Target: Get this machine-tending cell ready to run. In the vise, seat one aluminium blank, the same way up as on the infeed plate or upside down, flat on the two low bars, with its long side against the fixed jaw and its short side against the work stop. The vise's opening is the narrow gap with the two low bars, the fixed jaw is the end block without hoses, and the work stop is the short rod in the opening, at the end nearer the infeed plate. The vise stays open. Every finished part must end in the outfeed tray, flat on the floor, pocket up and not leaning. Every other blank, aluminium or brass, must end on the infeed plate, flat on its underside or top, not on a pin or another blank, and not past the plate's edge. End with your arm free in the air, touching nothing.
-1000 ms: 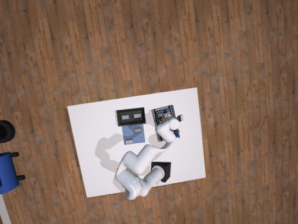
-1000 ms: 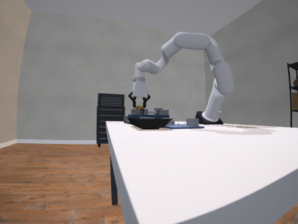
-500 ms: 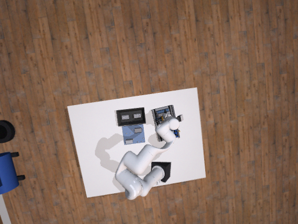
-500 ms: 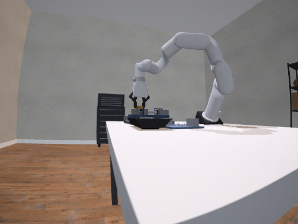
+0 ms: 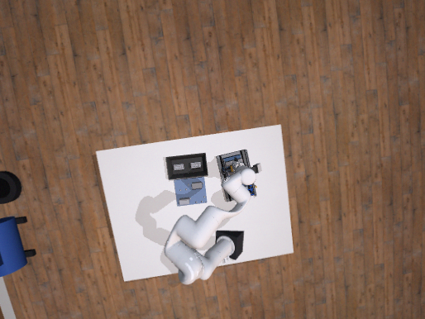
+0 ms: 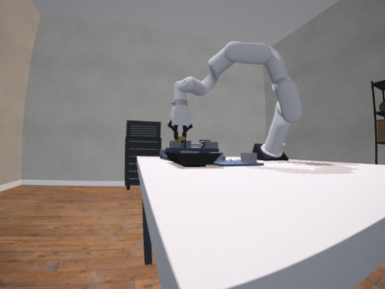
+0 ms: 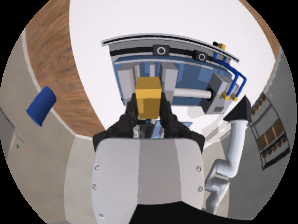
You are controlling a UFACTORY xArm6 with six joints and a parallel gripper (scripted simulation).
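The brass blank lies 20 mm below my hand. Round my hand: vise (80 mm below, 70 mm behind).
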